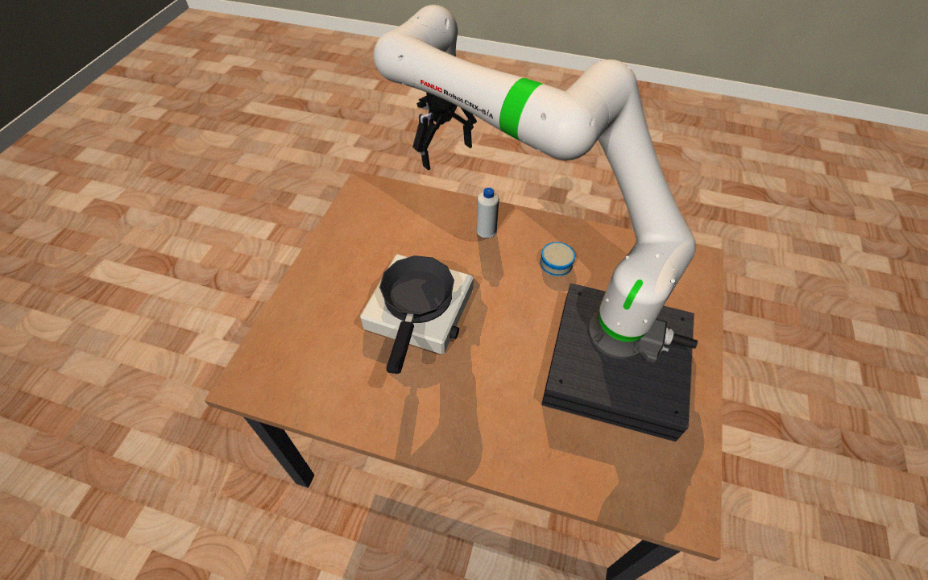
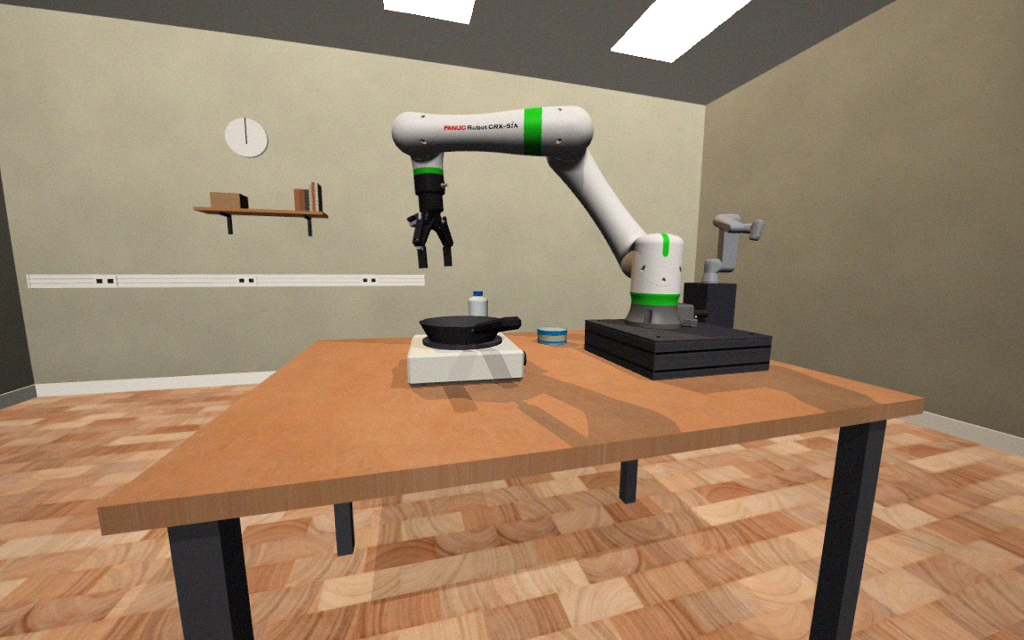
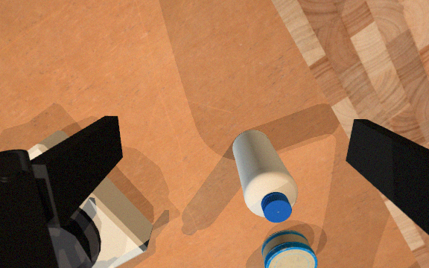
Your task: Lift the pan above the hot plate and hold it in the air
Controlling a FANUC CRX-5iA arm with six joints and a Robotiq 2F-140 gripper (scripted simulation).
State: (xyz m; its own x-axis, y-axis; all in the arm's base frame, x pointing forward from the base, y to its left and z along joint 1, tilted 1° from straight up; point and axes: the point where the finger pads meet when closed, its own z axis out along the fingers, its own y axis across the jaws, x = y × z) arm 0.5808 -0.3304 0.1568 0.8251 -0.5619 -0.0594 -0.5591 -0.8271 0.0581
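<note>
The black pan is 60 mm behind my hand, 430 mm to the left of it and 150 mm below it. Also, from my hand: white hot plate (70 mm behind, 370 mm to the left, 220 mm below); then white roll (370 mm behind, 80 mm to the left, 230 mm below).
</note>
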